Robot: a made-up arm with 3 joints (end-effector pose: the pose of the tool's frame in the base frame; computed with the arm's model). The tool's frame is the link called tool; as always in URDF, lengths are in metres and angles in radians. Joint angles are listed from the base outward.
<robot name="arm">
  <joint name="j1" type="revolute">
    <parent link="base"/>
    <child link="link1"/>
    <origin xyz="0 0 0.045"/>
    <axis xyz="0 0 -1"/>
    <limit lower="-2.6" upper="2.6" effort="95" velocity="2.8"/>
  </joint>
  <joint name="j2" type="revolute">
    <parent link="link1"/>
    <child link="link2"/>
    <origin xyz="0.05 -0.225 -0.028"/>
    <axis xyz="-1 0 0"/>
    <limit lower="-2.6" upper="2.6" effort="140" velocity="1.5"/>
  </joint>
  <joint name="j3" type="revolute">
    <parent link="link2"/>
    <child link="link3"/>
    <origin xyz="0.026 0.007 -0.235"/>
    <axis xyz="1 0 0"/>
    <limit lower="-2.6" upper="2.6" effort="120" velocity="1.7"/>
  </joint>
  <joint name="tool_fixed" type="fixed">
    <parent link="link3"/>
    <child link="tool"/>
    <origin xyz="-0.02 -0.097 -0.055"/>
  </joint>
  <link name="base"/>
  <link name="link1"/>
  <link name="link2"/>
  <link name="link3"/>
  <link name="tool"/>
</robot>
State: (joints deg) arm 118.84 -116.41 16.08
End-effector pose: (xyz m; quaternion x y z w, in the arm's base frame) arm 0.0505 -0.0917 0.0934 0.4656 -0.7880 -0.3468 0.2049
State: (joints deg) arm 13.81 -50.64 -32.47
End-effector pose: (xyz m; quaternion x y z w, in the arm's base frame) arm 0.0272 -0.1240 -0.2091 0.1568 -0.0190 -0.1187 0.9803
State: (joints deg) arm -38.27 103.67 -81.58
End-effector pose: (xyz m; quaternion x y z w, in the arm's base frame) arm 0.2628 -0.2427 0.1116 0.9438 0.3275 0.0150 0.0433
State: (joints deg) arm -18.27 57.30 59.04
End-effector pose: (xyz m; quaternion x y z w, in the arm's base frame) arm 0.2144 -0.4708 -0.1738 0.0150 0.0024 0.1587 0.9872
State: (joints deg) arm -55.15 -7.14 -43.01
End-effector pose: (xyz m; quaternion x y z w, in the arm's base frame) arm 0.2779 -0.1253 -0.2030 -0.2730 -0.1425 0.4404 0.8433
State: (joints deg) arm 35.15 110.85 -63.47
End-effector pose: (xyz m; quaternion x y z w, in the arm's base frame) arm -0.1592 -0.3233 0.1584 -0.9522 0.3016 -0.0150 0.0472
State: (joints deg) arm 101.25 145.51 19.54
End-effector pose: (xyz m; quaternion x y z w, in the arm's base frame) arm -0.3556 0.0136 0.3175 -0.5652 0.6887 -0.3511 0.2882
